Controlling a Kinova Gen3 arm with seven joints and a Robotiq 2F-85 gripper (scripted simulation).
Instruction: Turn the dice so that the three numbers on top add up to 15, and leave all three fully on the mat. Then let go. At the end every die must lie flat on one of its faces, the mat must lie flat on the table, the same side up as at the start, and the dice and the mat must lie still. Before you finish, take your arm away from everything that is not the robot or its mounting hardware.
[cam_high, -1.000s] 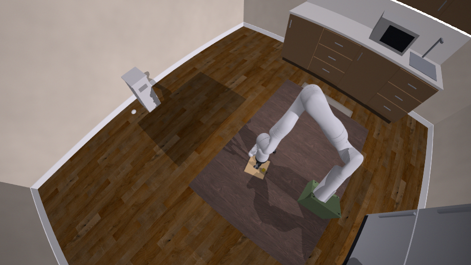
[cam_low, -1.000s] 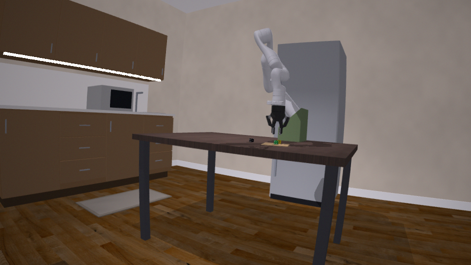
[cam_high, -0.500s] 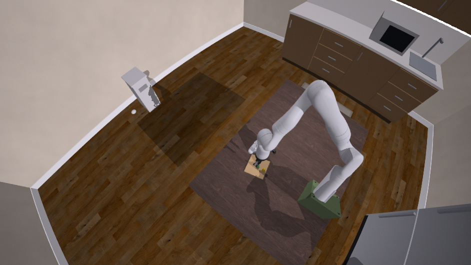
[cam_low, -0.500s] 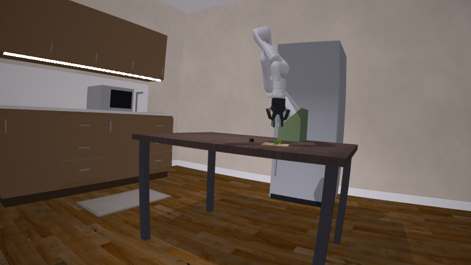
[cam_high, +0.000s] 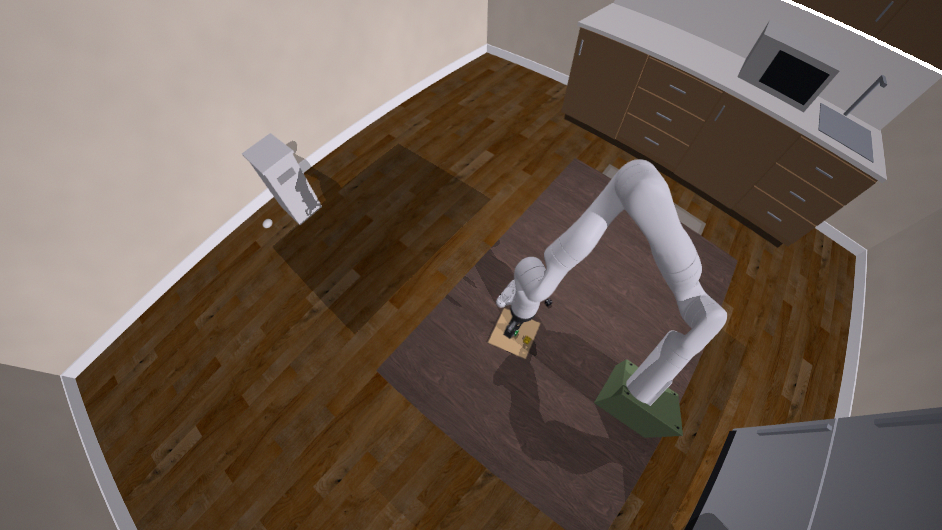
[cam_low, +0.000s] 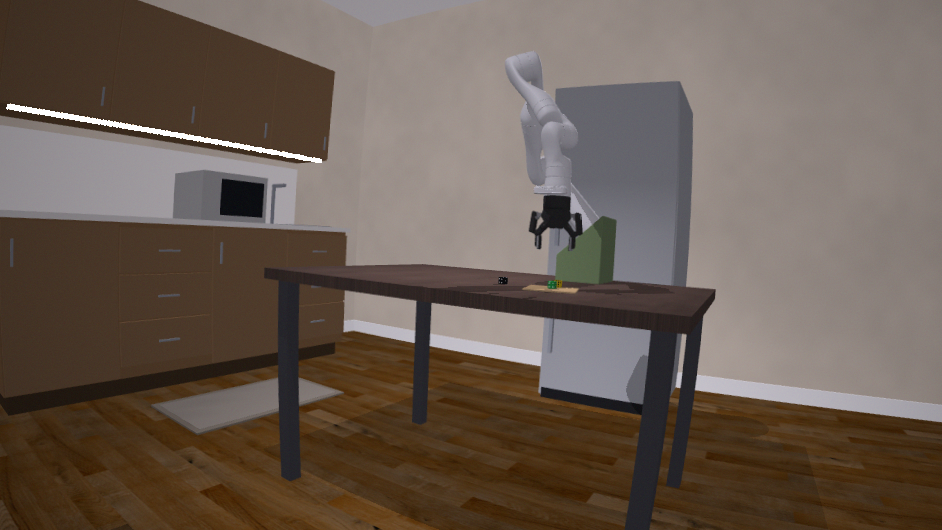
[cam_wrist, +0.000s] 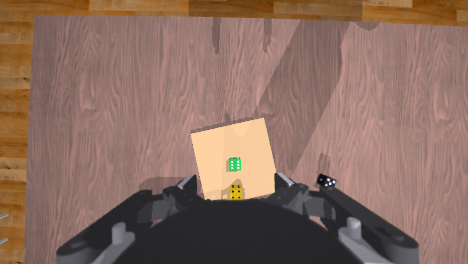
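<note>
My hand is 20 mm past the black die, 170 mm to the left of it and 100 mm above it. Round my hand: yellow die: 50 mm behind, 10 mm to the right, 100 mm below; green die: 100 mm below; tan mat: 110 mm below.
</note>
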